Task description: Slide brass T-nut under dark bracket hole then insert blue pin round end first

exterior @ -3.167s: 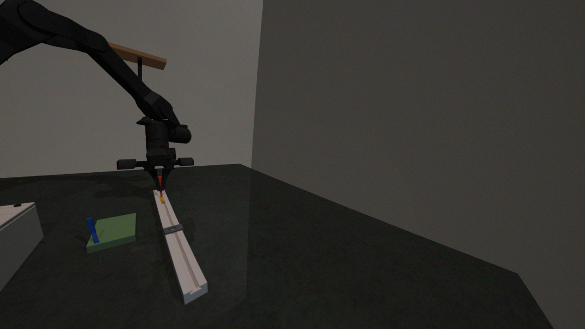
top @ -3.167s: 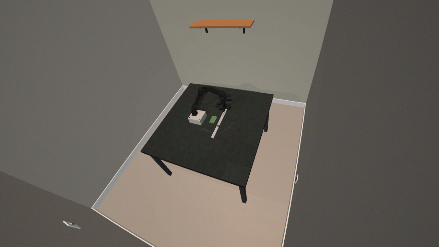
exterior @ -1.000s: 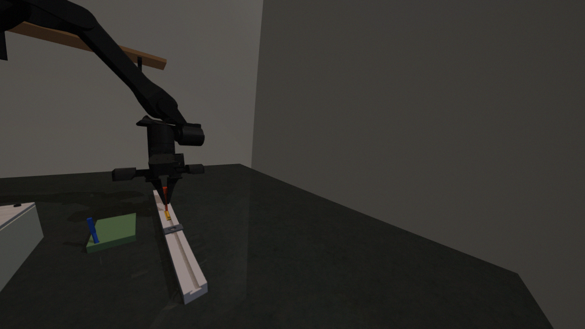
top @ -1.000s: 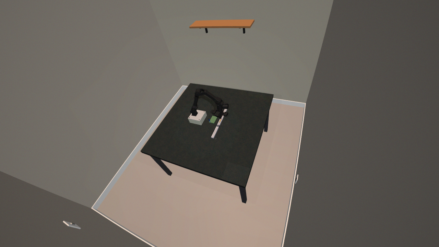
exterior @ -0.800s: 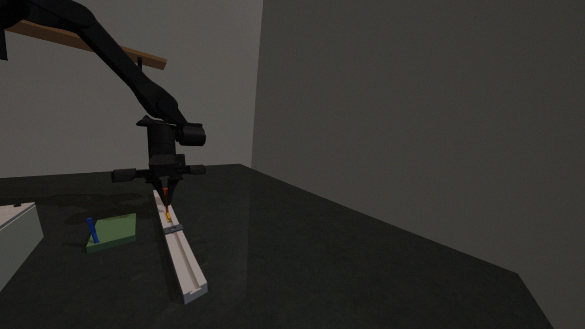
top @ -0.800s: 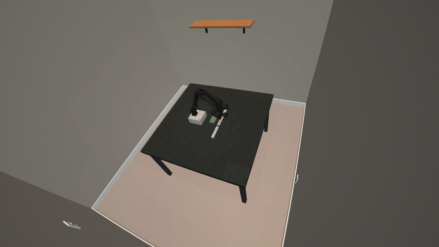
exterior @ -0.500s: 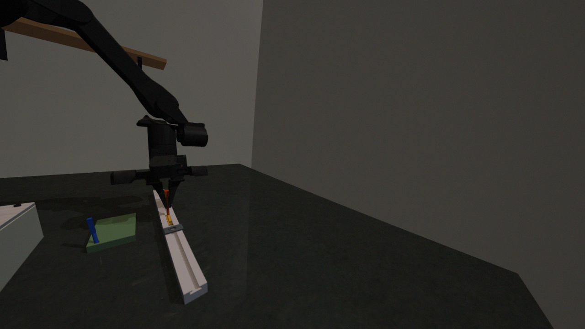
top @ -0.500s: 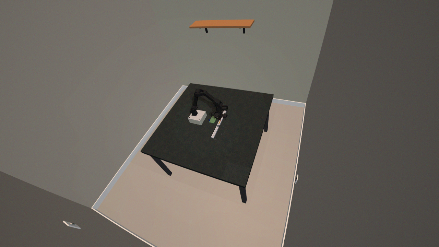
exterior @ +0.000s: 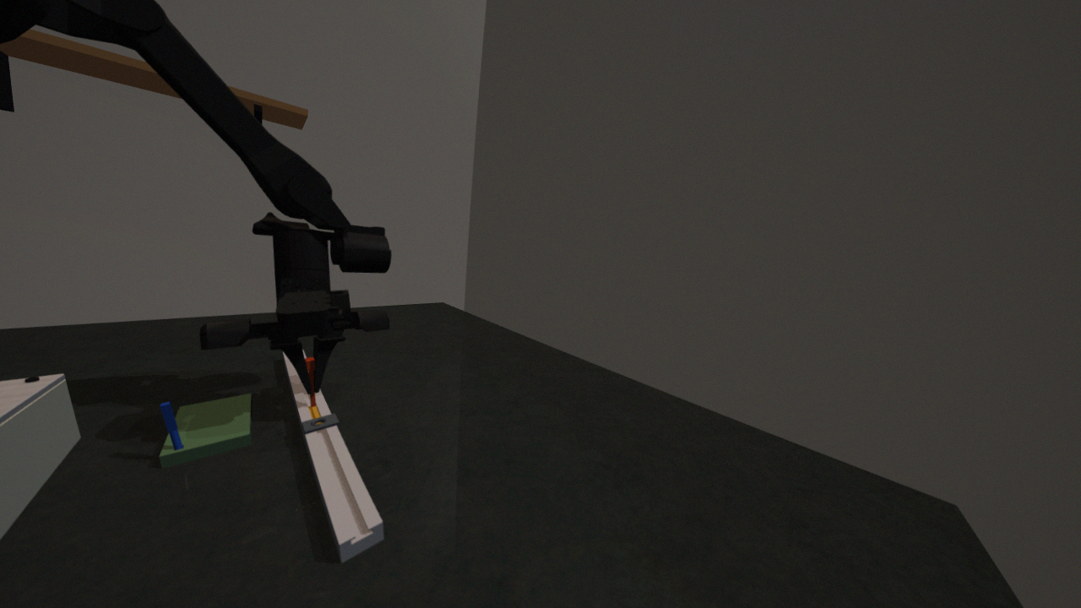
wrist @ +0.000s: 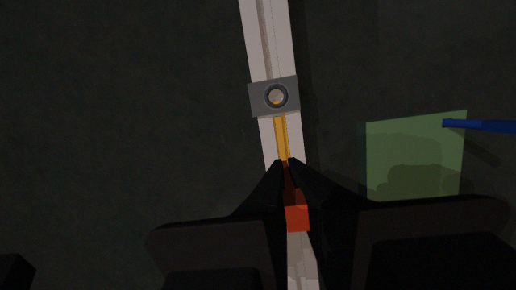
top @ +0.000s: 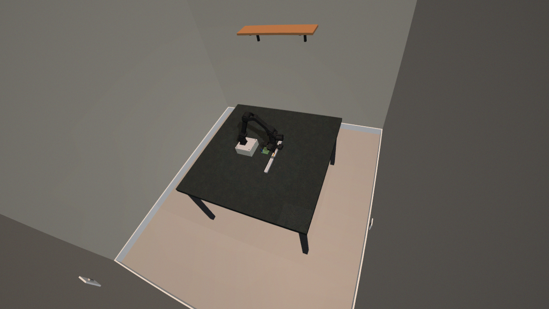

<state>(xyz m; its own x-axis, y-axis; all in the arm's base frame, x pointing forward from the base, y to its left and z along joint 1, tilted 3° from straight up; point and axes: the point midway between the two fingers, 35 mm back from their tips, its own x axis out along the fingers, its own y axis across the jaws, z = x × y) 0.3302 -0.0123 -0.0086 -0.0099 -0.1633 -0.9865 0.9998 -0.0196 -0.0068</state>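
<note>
Right now my gripper tip is 3 cm above the aluminum rail and 2 cm to the left of it. Also, from my gripper tip: brass T-nut (2 cm to the right, 1 cm above); then green tray (11 cm behind, 3 cm below, 2 cm to the left); then blue pin (12 cm behind, 1 cm below).
</note>
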